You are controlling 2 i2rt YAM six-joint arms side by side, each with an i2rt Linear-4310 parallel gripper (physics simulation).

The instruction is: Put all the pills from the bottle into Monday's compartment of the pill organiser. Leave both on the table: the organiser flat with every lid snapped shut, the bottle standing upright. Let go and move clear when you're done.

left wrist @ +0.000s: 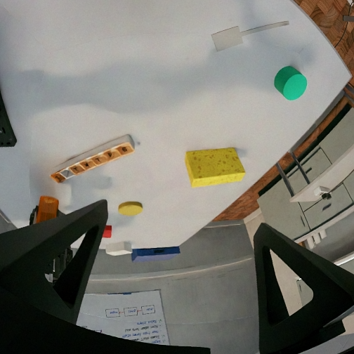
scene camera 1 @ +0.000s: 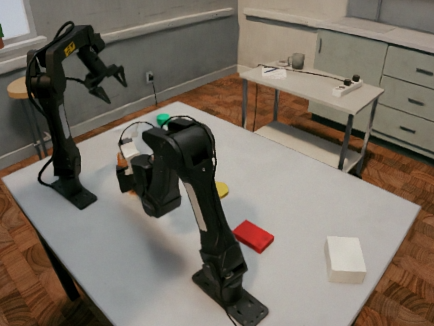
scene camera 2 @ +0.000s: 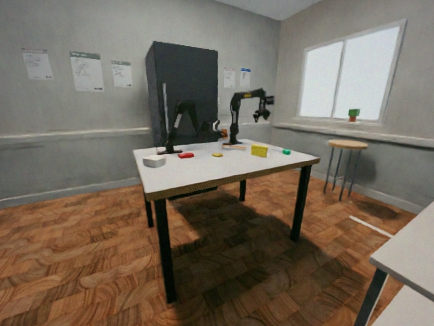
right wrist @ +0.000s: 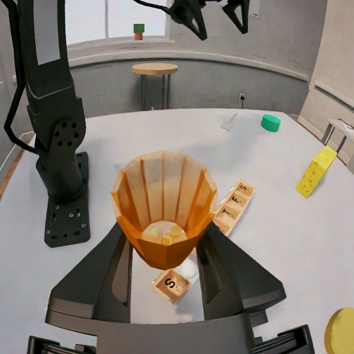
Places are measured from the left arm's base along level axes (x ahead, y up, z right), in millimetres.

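Pixels of known places: left gripper, between the fingertips: (scene camera 1: 118,95) (scene camera 2: 260,121); right gripper, between the fingertips: (scene camera 1: 123,164) (scene camera 2: 226,134); left arm's base, origin of its link: (scene camera 1: 73,192) (scene camera 2: 232,143); right arm's base, origin of its link: (scene camera 1: 228,295) (scene camera 2: 170,152).
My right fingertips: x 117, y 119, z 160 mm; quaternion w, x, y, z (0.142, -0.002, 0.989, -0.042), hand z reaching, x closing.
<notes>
For each thing: its top centre in the pictures, then the offset to it from my right fingertips.
- organiser, centre of its top: (scene camera 2: 234,143) dy -68, dx +73, dz -27 mm
- yellow disc, centre of its top: (scene camera 1: 216,188) dy -105, dx +186, dz +218 mm
- green cylinder, centre of its top: (scene camera 1: 163,116) dy -87, dx +427, dz -274 mm
- red block, centre of its top: (scene camera 1: 253,233) dy -98, dx +85, dz +427 mm
- white block, centre of its top: (scene camera 1: 345,253) (scene camera 2: 153,157) dy -72, dx +145, dz +670 mm
The orange bottle (right wrist: 164,200) (left wrist: 47,207) (scene camera 2: 224,133) is uncapped, with several pale pills (right wrist: 175,230) at its bottom. My right gripper (right wrist: 163,211) is shut on it and holds it above the table, near the Monday end of the organiser. The organiser (left wrist: 95,159) (right wrist: 232,207) (scene camera 2: 234,147) lies flat. Its second compartment, between S and T, is open and white inside; the others show lettered lids. In the right wrist view the bottle partly hides it. The Monday lid is not clear. My left gripper (left wrist: 185,221) (scene camera 1: 116,94) (right wrist: 226,35) is open and empty, high above the table.
A yellow sponge (left wrist: 215,167) (right wrist: 316,172), a yellow disc (left wrist: 130,208) (scene camera 1: 221,189) and a green cylinder (left wrist: 290,83) (scene camera 1: 163,119) stand or lie on the table. A pale flat paddle (left wrist: 227,38) lies near the cylinder. A red block (scene camera 1: 253,236) and a white block (scene camera 1: 346,260) lie beyond my right arm's base.
</notes>
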